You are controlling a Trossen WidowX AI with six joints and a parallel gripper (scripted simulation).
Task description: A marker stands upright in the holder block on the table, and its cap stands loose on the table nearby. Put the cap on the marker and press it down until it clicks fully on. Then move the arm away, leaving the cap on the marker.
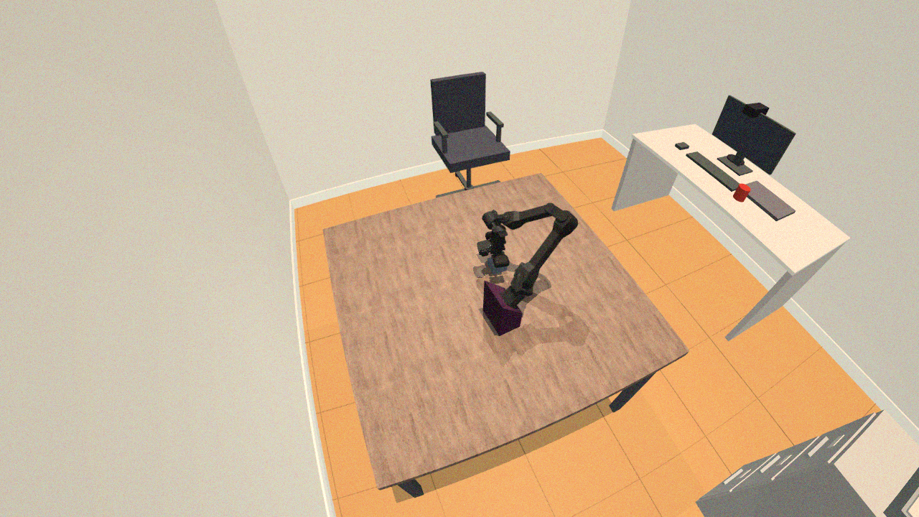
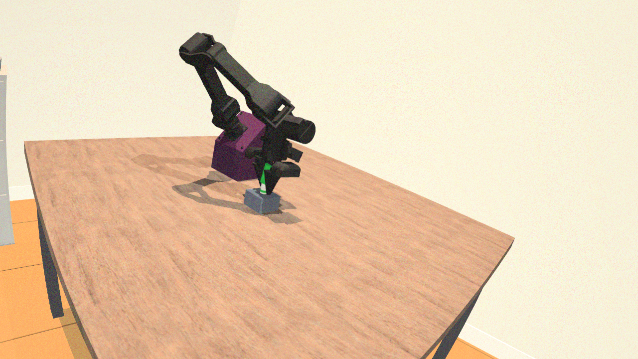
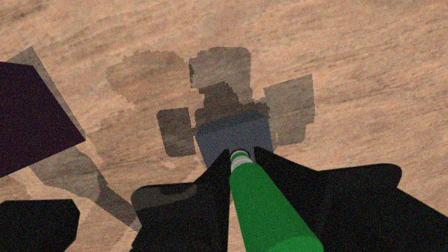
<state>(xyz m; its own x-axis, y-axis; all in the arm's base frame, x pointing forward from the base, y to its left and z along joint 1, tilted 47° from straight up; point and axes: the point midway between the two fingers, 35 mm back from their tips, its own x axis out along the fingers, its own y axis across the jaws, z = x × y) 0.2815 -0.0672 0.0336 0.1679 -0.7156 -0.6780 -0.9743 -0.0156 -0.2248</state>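
Now: the marker 30 mm above my gripper tip and 10 mm to the right of it. The rest, counted from my gripper tip: grey holder block 20 mm below, 10 mm to the right; green cap 50 mm above, 10 mm to the right.
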